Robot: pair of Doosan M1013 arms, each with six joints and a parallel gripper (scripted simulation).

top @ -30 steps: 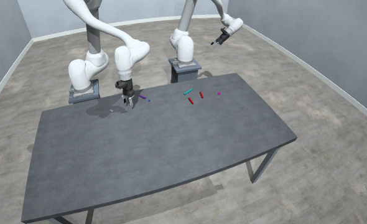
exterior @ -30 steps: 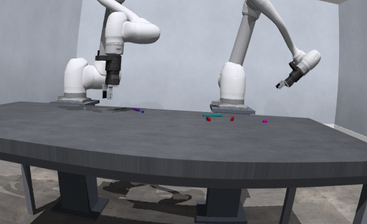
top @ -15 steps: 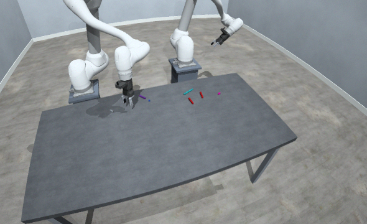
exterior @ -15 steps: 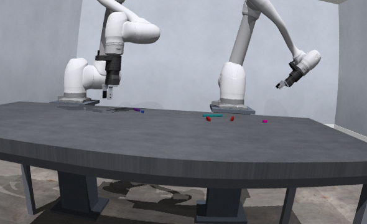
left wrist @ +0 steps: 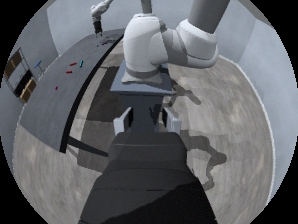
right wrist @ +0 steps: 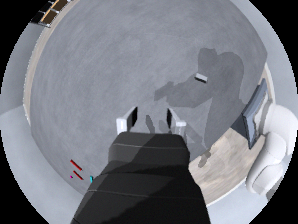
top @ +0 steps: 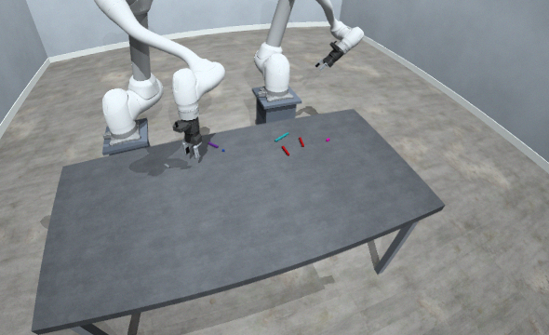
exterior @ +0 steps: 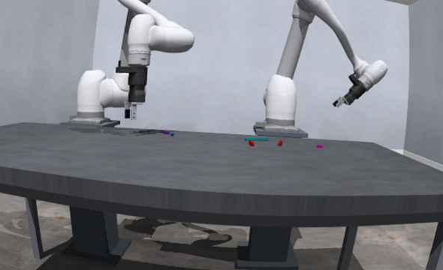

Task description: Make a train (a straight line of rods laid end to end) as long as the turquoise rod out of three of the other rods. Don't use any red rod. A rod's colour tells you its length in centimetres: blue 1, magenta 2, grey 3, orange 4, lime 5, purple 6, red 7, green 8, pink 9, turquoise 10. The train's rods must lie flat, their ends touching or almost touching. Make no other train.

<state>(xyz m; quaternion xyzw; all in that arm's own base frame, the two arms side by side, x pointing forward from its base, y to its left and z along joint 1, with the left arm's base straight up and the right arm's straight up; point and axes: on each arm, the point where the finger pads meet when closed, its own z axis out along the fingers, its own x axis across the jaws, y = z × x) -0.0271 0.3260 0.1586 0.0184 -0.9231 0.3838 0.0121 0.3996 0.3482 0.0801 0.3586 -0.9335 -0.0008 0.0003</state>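
Now: the blue rod 170 mm to the left of my right hand, 80 mm below it and 30 mm behind it. From my right hand the other things lie so: grey rod: 130 mm to the right, 80 mm below, 40 mm behind; then purple rod: 130 mm to the left, 90 mm behind, 80 mm below; then turquoise rod: 490 mm to the left, 80 mm below.
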